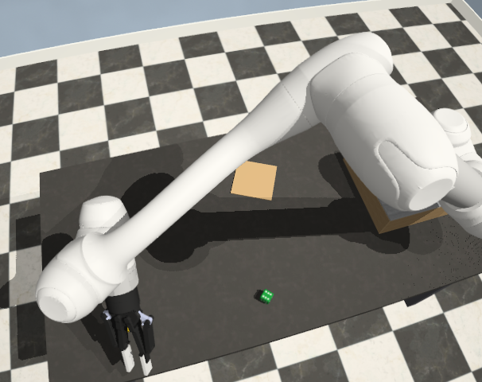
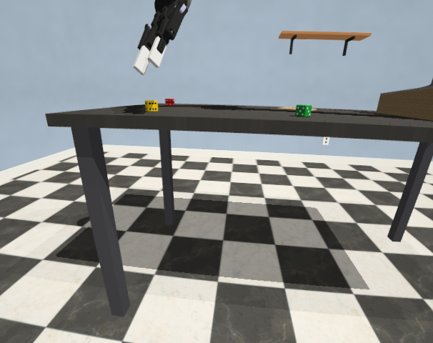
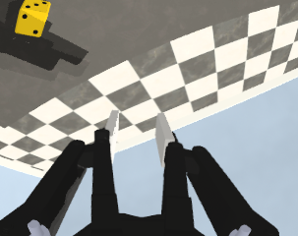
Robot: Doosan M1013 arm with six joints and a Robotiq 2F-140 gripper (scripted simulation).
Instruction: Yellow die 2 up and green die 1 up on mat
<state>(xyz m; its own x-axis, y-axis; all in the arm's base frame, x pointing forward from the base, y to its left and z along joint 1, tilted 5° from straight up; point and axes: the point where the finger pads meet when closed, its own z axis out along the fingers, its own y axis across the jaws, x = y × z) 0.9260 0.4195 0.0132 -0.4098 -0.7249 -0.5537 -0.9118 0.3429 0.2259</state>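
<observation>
Right now my hand is 11 cm above the yellow die, 10 cm to the left of it and 6 cm short of it. Also, from my hand: tan mat (54 cm to the right, 41 cm behind, 13 cm below); then red die (44 cm to the right, 15 cm ahead, 11 cm below); then green die (36 cm behind, 13 cm to the right, 11 cm below).
</observation>
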